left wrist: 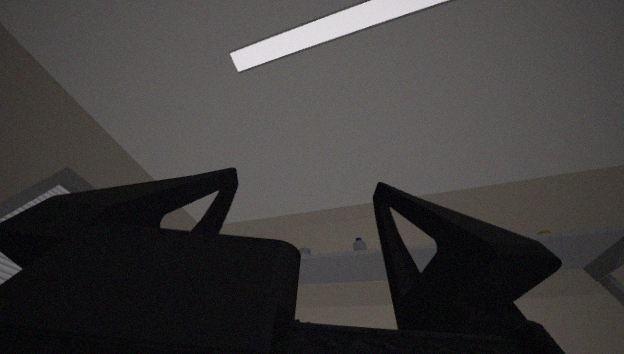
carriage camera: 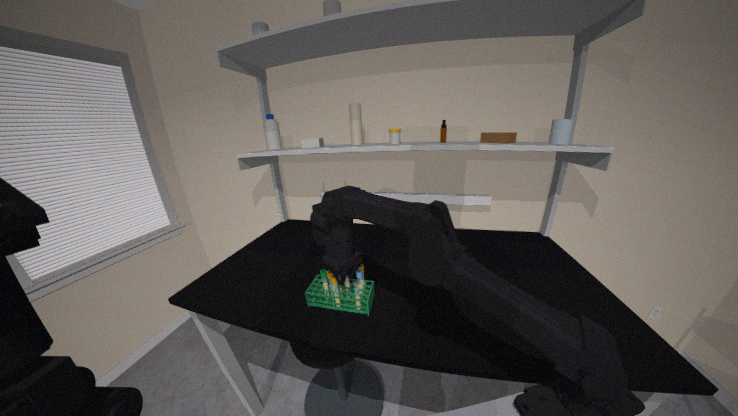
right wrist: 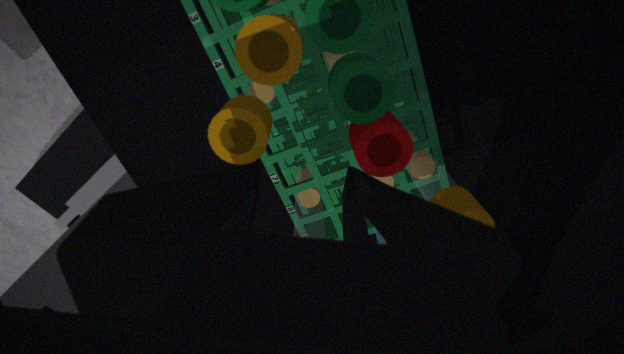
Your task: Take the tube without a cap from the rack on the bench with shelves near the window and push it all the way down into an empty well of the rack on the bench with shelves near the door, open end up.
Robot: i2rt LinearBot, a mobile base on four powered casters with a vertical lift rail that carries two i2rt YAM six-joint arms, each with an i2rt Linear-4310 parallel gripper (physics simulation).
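A green rack (carriage camera: pixel 310 299) (right wrist: pixel 424 90) stands on the black bench and holds several tubes with orange, green, red and blue caps. A tube without a cap (carriage camera: pixel 358 298) (right wrist: pixel 308 198) stands upright near the rack's right front end; in the right wrist view its tan content shows by the number 8, and its mouth is hard to make out against the dark finger. My right gripper (carriage camera: pixel 343 276) (right wrist: pixel 303 176) points down over the rack, its fingers partly open with a narrow gap and holding nothing. My left gripper (left wrist: pixel 306 183) is wide open and empty, facing the ceiling. The rack near the door does not show.
The orange caps (right wrist: pixel 269 50) (right wrist: pixel 239 131), green cap (right wrist: pixel 362 90) and red cap (right wrist: pixel 381 147) stand close to the right fingers. Shelves (carriage camera: pixel 423 147) with bottles and boxes rise behind the bench (carriage camera: pixel 248 289). A stool (carriage camera: pixel 343 384) stands below its front edge. The window (carriage camera: pixel 77 165) is at the left.
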